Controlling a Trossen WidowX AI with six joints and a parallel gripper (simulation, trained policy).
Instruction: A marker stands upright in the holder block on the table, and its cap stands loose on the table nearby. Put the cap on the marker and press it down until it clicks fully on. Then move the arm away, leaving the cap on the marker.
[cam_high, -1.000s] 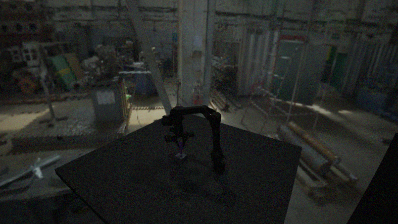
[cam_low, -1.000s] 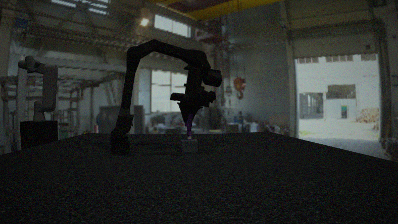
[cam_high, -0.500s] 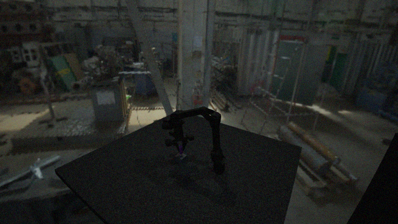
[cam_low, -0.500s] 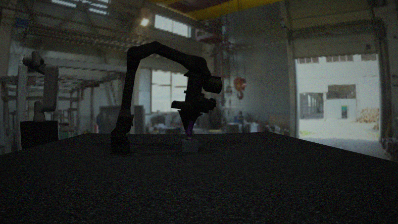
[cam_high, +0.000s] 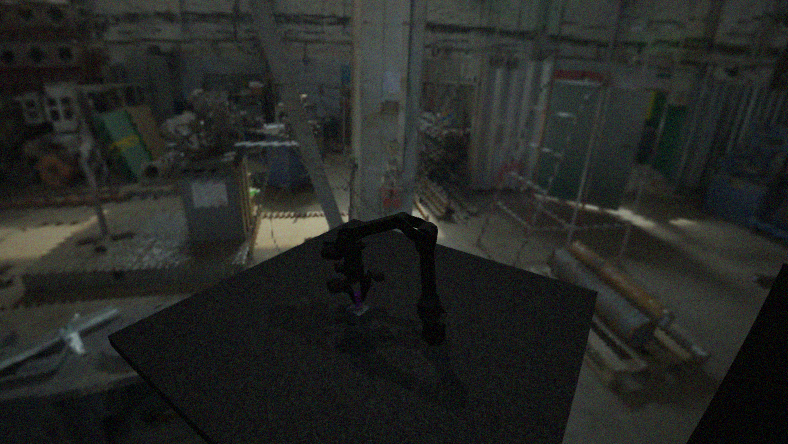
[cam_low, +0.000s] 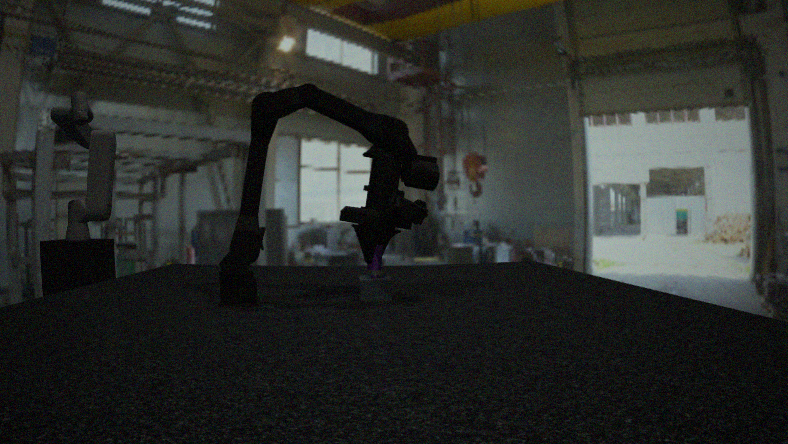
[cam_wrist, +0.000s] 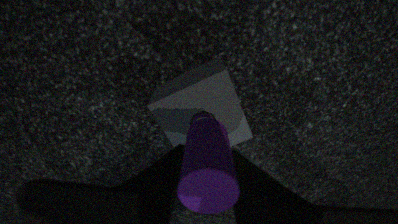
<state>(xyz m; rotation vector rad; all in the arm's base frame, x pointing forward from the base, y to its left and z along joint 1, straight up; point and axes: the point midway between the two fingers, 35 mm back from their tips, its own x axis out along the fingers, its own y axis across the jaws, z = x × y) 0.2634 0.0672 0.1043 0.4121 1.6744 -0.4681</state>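
My gripper tip is now 1 cm below the purple marker. From my gripper tip the other things lie so: purple cap: 1 cm above; then grey holder block: 5 cm below.
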